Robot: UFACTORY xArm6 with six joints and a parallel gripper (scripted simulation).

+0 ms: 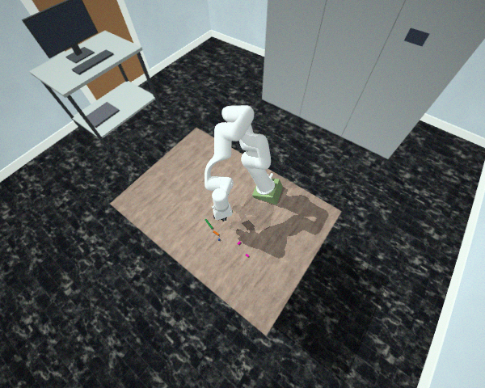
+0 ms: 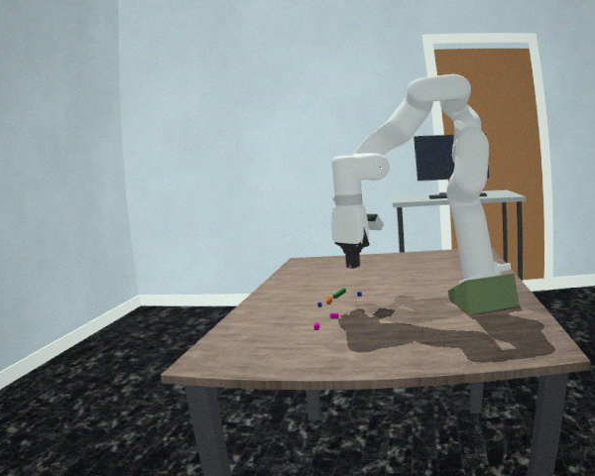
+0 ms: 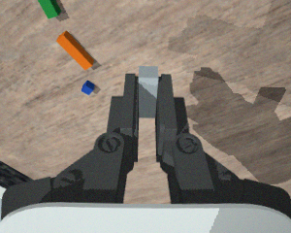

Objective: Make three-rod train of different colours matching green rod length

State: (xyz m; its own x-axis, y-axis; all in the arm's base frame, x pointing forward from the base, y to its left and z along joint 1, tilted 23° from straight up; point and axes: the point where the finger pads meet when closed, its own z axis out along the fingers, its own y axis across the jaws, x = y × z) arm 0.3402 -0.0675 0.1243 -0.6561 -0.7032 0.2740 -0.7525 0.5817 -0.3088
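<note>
My hand is 12 cm above the green rod, 10 cm to the left of it and 4 cm short of it. The rest, counted from my hand: orange rod 12 cm below, 7 cm ahead, 2 cm to the right; then grey rod 2 cm below.
</note>
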